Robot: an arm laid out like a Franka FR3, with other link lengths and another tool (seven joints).
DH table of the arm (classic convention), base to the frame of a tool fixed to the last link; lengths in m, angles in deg. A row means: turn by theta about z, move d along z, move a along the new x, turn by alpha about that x. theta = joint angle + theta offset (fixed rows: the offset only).
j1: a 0, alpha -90, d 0.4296, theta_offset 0
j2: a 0, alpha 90, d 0, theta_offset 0
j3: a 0.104, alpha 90, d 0.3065, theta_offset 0
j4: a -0.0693, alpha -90, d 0, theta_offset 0
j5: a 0, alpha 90, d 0.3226, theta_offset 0
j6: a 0.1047, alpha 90, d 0, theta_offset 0
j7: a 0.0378, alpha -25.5, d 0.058, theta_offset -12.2
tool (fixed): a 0, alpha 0, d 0.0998, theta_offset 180
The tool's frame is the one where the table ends.
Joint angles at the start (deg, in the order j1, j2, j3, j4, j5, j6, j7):
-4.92, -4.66, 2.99, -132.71, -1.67, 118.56, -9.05
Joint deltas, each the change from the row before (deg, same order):
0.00, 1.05, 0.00, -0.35, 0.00, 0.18, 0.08
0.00, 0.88, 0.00, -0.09, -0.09, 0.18, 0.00
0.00, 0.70, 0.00, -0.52, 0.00, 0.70, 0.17
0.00, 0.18, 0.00, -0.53, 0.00, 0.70, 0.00
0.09, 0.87, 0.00, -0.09, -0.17, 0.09, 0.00
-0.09, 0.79, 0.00, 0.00, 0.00, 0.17, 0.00
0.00, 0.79, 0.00, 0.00, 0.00, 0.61, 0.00
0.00, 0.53, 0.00, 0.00, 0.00, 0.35, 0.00
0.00, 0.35, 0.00, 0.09, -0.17, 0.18, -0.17
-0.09, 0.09, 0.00, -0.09, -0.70, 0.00, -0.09
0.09, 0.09, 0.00, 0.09, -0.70, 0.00, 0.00
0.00, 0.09, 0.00, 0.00, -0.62, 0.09, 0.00
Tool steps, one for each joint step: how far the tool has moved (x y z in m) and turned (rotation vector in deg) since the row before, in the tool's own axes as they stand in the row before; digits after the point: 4 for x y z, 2 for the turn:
-0.0004, 0.0051, 0.0103, -0.51, 1.01, -0.45
-0.0013, 0.0031, 0.0072, -0.27, 0.63, -0.39
-0.0005, 0.0037, 0.0076, -0.24, 0.47, -0.08
0.0002, 0.0020, 0.0035, -0.02, -0.01, -0.02
-0.0012, 0.0039, 0.0070, -0.21, 0.67, -0.55
-0.0010, 0.0019, 0.0062, -0.29, 0.52, -0.19
-0.0024, 0.0016, 0.0050, -0.11, 0.12, -0.09
-0.0015, 0.0012, 0.0035, -0.10, 0.13, -0.09
-0.0013, 0.0004, 0.0018, 0.09, -0.01, -0.30
0.0006, -0.0004, 0.0016, 0.46, 0.17, -0.50
-0.0008, -0.0002, -0.0002, 0.57, 0.00, -0.51
-0.0003, -0.0004, 0.0005, 0.48, 0.03, -0.38

